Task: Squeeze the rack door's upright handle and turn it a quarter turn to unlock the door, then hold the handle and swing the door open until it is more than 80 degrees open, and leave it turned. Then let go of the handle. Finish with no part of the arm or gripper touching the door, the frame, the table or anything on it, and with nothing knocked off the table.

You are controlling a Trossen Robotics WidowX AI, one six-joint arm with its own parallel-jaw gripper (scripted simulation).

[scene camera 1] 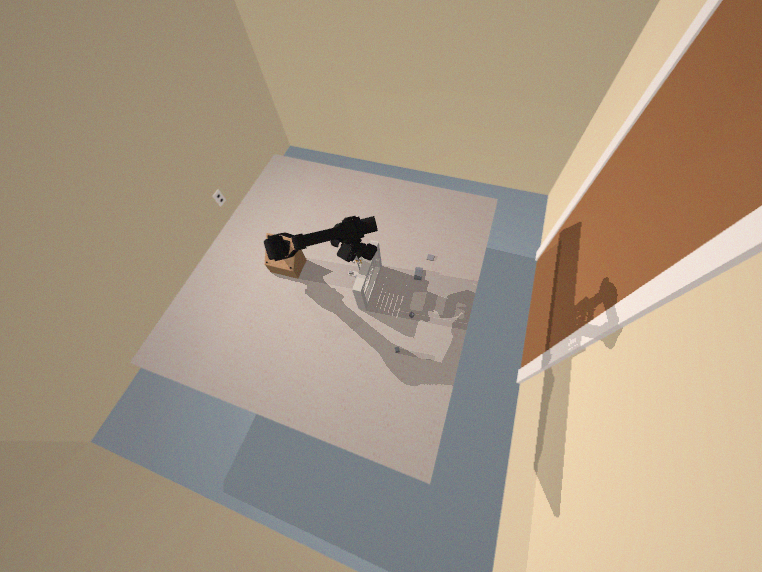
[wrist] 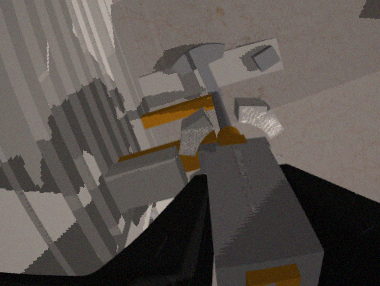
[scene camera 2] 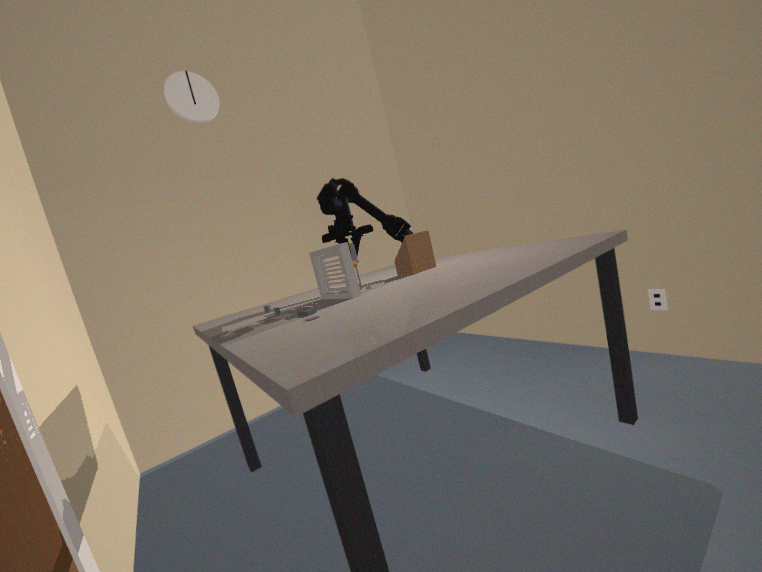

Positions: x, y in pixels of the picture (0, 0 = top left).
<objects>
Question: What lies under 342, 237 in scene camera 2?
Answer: The gripper.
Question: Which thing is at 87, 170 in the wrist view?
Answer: A rack door.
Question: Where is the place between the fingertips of the gripper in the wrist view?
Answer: At 242, 182
</objects>
